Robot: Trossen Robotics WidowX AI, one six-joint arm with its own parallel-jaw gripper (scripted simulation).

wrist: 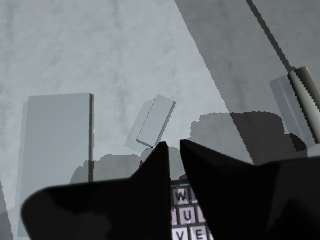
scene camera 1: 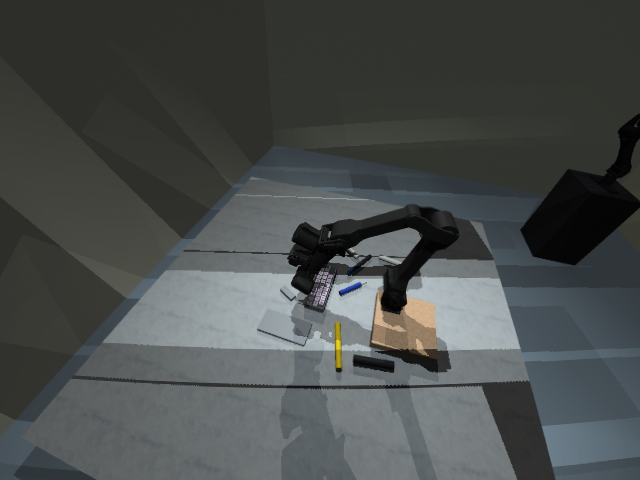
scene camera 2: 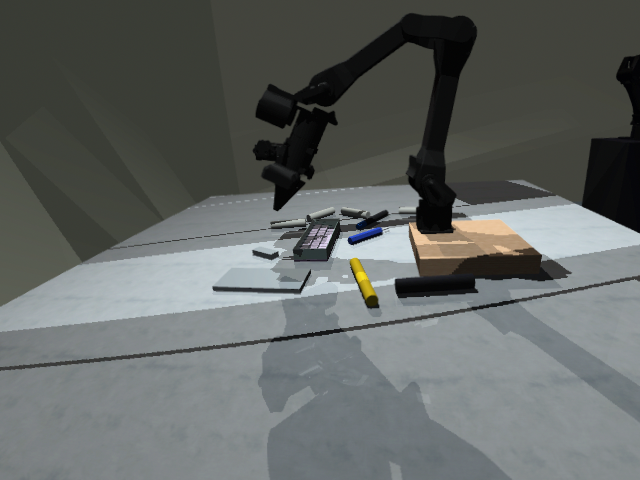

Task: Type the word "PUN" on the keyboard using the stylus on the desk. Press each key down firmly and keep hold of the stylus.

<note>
In view: my gripper (scene camera 2: 276,209), a small grey block (wrist: 152,127), a black cylinder (scene camera 2: 455,281) and a flat grey plate (scene camera 2: 255,280).
The flat grey plate also shows in the wrist view (wrist: 58,139) and in scene camera 1 (scene camera 1: 292,329). My gripper also shows in the wrist view (wrist: 172,147) and in scene camera 1 (scene camera 1: 298,277). The wrist view misses the black cylinder: it is out of frame.
</note>
